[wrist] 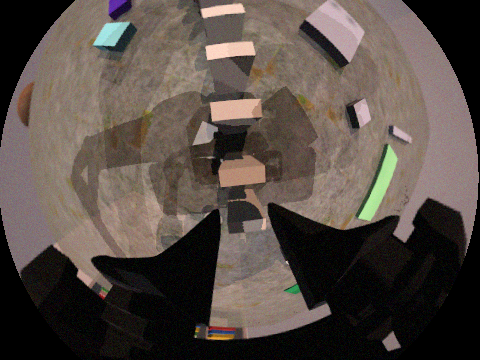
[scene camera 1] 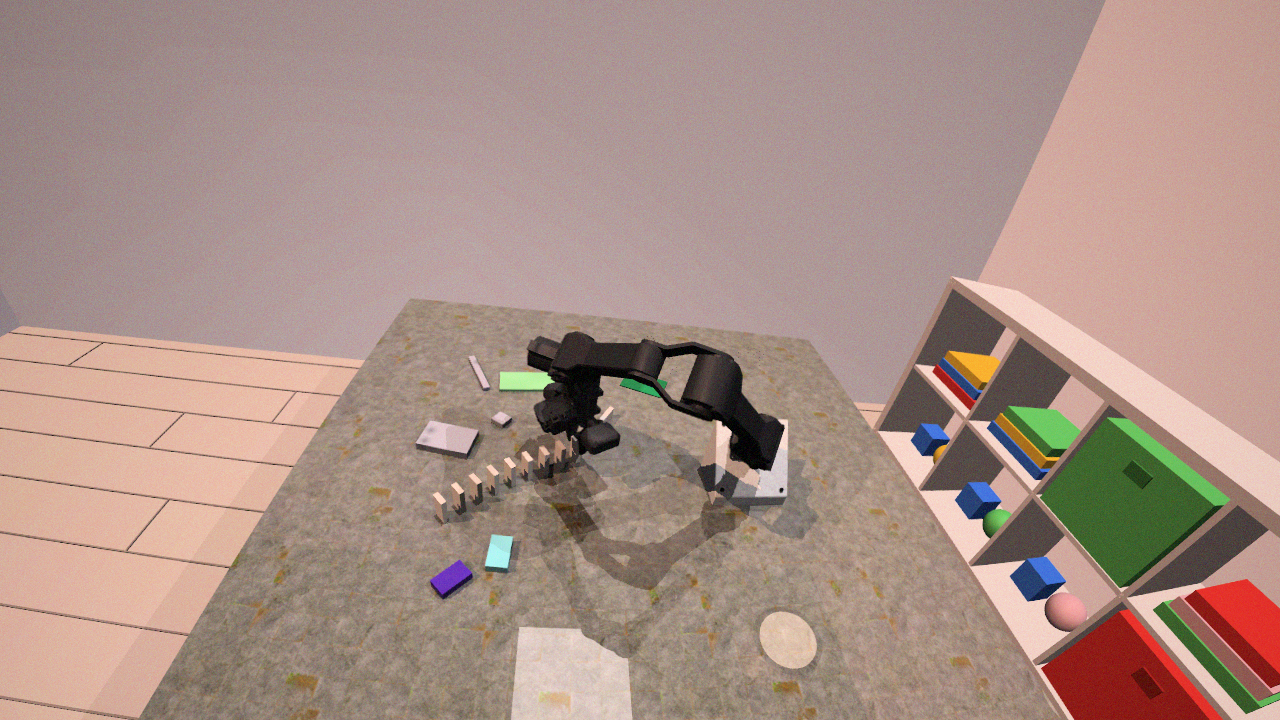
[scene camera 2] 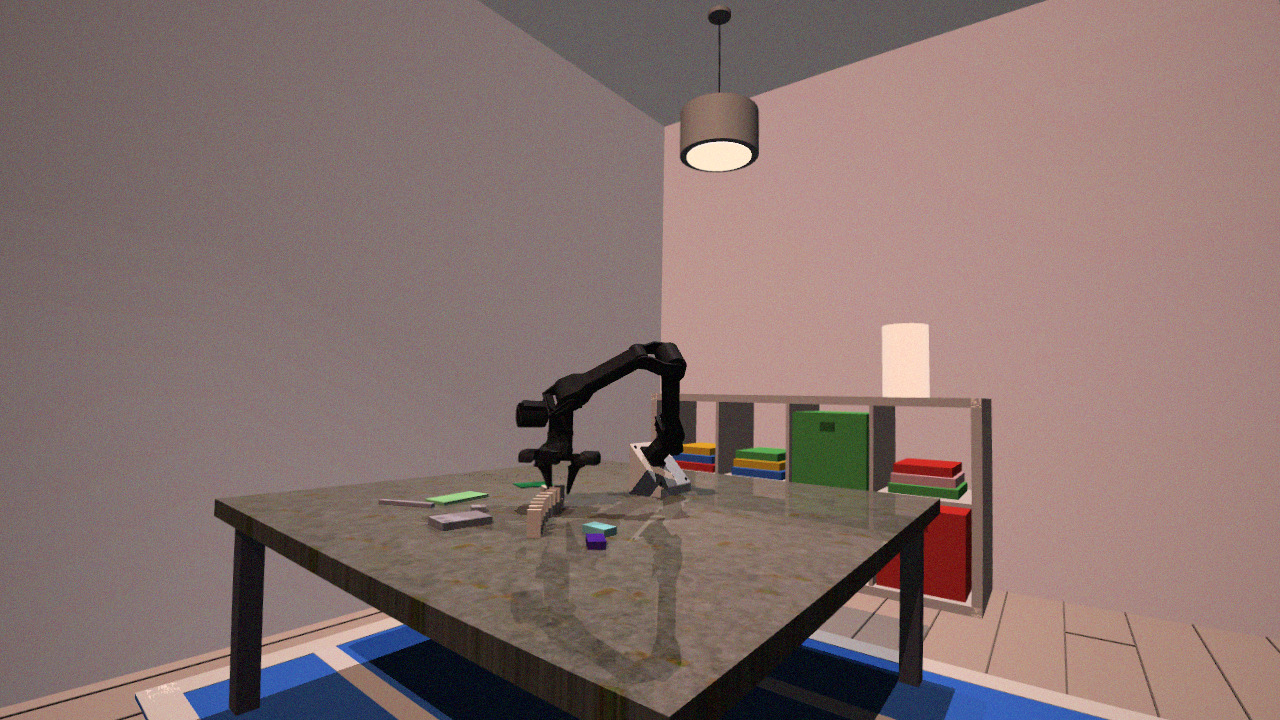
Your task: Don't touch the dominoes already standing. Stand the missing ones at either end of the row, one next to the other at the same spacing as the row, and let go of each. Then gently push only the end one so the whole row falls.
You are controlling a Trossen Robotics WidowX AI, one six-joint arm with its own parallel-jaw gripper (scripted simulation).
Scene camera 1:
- gripper
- light green plate
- grey slab
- cyan block
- purple block
